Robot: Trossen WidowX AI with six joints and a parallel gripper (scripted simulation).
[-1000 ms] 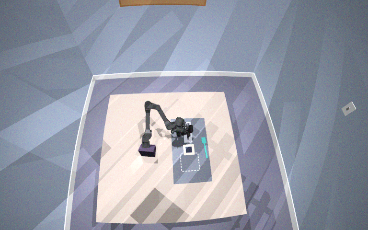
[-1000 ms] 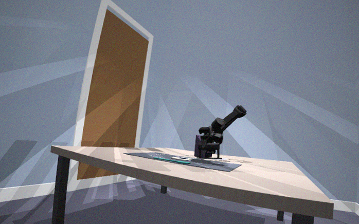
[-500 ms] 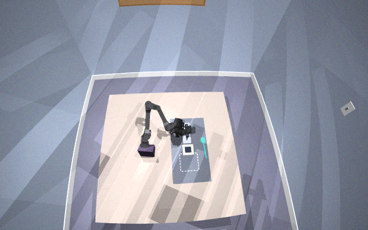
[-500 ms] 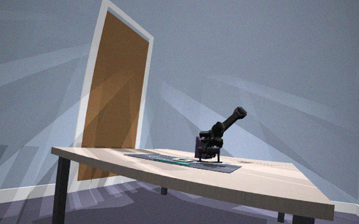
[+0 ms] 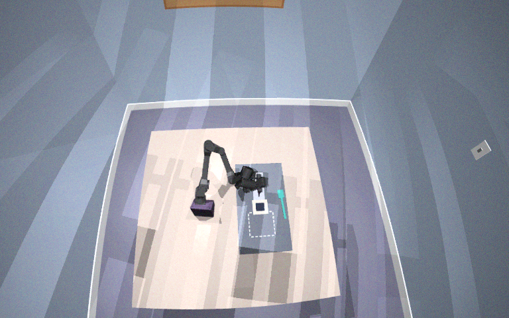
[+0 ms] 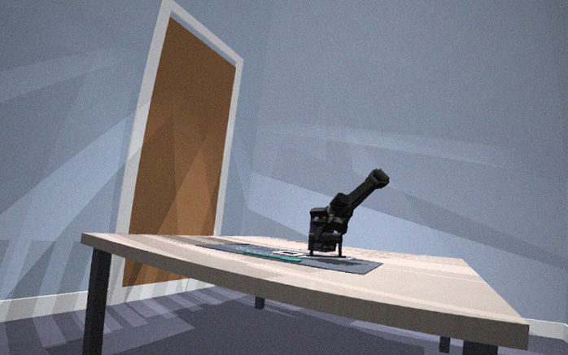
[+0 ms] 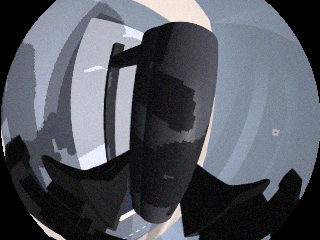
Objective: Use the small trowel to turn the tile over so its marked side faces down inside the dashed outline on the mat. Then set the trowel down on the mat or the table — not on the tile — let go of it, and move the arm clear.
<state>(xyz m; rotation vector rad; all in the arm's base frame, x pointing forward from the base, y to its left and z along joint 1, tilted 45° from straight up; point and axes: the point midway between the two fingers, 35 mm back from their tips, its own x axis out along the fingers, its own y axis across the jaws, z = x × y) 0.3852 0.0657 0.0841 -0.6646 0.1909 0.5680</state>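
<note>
Right now the white tile is 120 mm to the right of my gripper tip, 50 mm below it and 30 mm behind it. Also, from my gripper tip: grey mat: 110 mm to the right, 80 mm below, 10 mm behind; teal trowel: 130 mm ahead, 90 mm to the right, 50 mm below.
</note>
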